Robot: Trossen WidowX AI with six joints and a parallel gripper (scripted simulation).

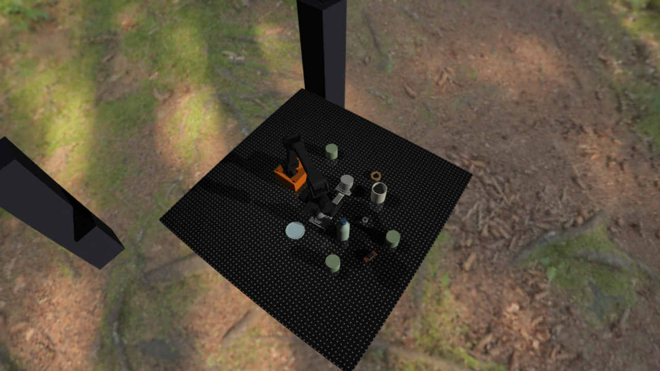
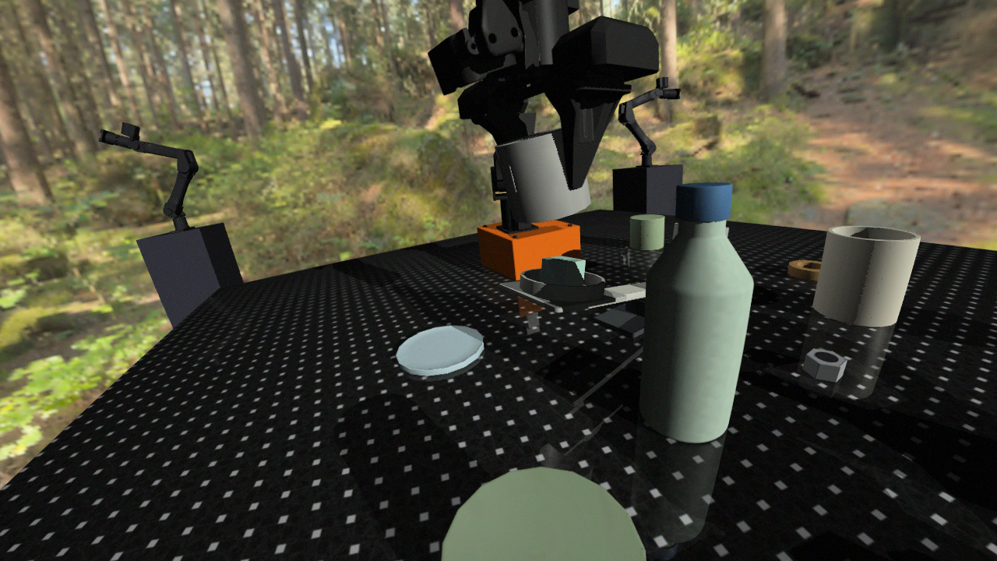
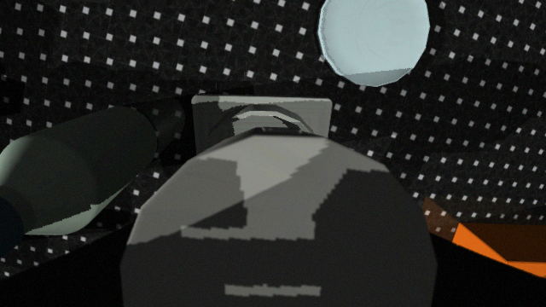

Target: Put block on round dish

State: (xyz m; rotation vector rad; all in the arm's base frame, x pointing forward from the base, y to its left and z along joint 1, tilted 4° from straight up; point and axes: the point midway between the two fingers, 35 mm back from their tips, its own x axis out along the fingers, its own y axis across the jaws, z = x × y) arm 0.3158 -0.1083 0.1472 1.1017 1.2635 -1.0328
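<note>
Now: gripper tip 8 cm above the pale green block and 1 cm to the right of it. Round my gripper tip: round pale blue dish: 17 cm below, 11 cm to the right, 8 cm behind; red thing: 31 cm ahead, 16 cm below, 4 cm to the left; metal nut: 18 cm to the left, 16 cm below, 16 cm ahead.
</note>
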